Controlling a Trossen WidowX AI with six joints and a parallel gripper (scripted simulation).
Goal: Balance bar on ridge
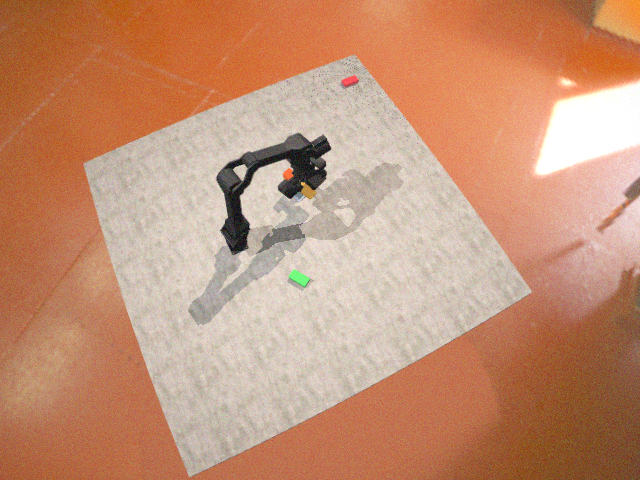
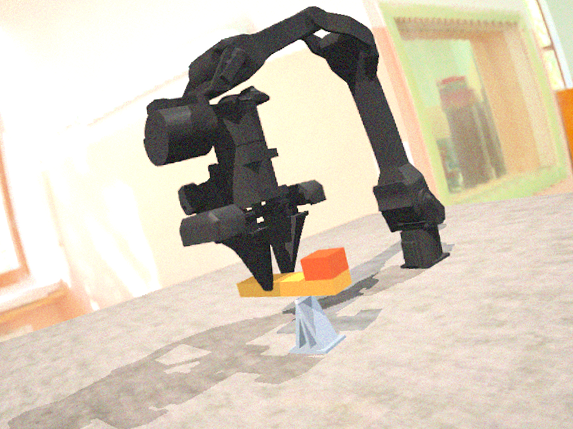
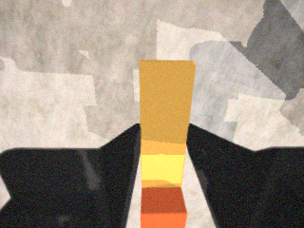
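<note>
My gripper tip is now 20 mm past the bar, 40 mm to the right of it and 10 mm below it. Also, from my gripper tip: small red block: 440 mm ahead, 440 mm to the left, 70 mm below; green block: 160 mm behind, 280 mm to the right, 70 mm below.
</note>
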